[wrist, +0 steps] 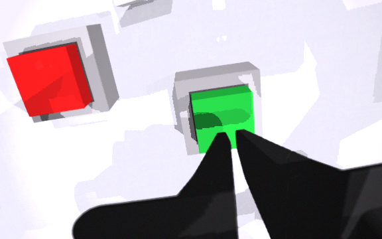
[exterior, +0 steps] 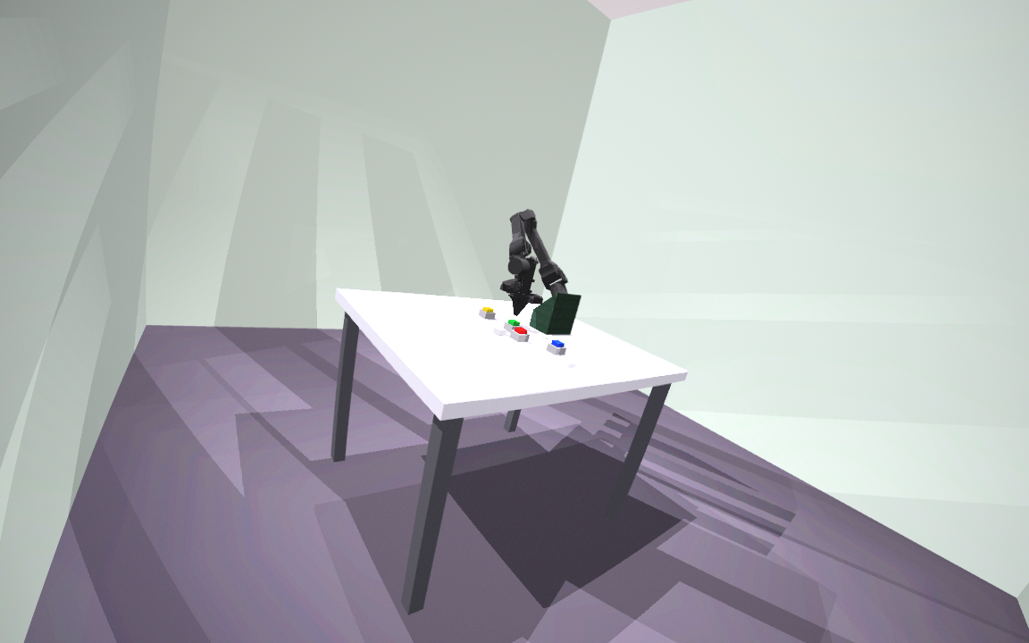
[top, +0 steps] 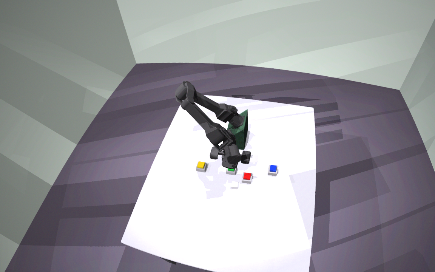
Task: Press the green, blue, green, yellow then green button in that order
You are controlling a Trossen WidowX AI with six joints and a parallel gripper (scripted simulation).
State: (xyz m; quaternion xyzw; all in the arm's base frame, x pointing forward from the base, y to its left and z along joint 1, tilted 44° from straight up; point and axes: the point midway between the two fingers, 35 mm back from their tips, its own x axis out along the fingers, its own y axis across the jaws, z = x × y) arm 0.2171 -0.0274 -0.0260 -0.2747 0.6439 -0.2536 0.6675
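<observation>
The green button lies 30 mm below my gripper tip. Also, from my gripper tip: white block 80 mm ahead, 40 mm to the left, 50 mm below; then yellow button 10 mm ahead, 160 mm to the right, 30 mm below; then red button 30 mm ahead, 90 mm to the left, 30 mm below.
</observation>
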